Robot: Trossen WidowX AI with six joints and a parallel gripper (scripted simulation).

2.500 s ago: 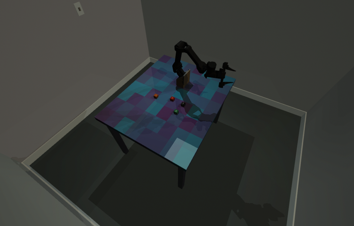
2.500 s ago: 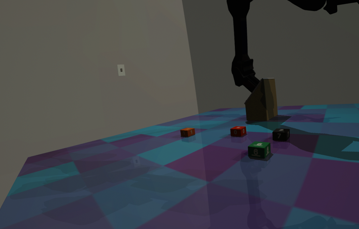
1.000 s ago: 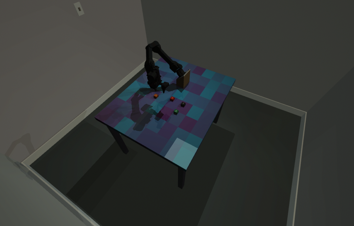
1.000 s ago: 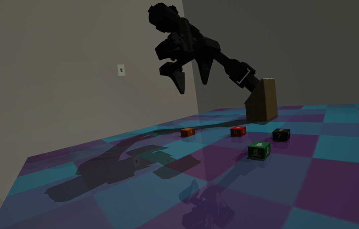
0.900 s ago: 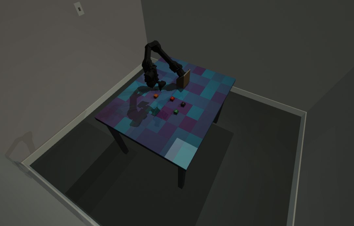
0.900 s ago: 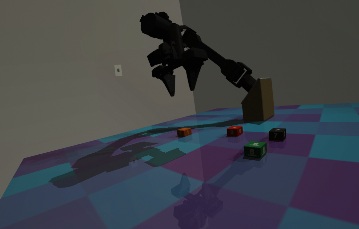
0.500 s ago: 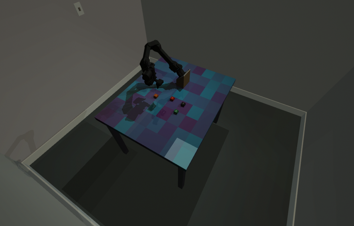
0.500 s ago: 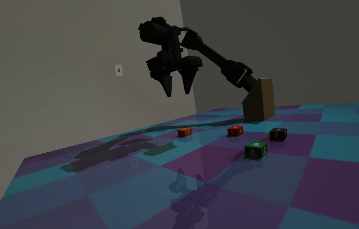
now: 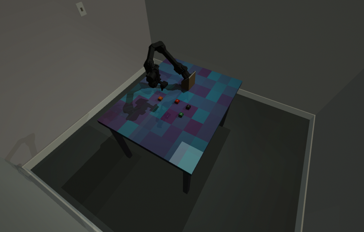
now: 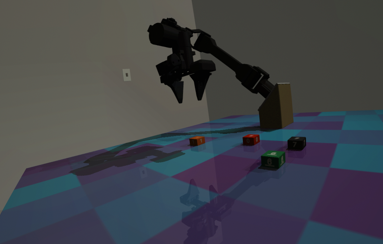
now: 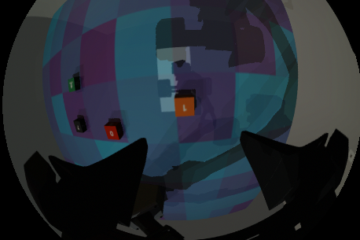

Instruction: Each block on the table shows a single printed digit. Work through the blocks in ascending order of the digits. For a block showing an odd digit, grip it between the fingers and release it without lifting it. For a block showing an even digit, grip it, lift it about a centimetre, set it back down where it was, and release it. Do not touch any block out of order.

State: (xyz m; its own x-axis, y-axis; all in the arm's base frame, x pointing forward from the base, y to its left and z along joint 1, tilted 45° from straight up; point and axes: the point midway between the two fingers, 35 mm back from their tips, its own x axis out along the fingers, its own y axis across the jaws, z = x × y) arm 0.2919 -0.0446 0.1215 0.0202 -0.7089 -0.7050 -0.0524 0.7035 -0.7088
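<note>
Right now the red block is 60 mm behind my gripper tip, 160 mm to the left of it and 120 mm below it. Also, from my gripper tip: green block 50 mm ahead, 270 mm to the left, 120 mm below; then orange block 10 mm to the left, 120 mm below; then black block 60 mm behind, 280 mm to the left, 120 mm below.
</note>
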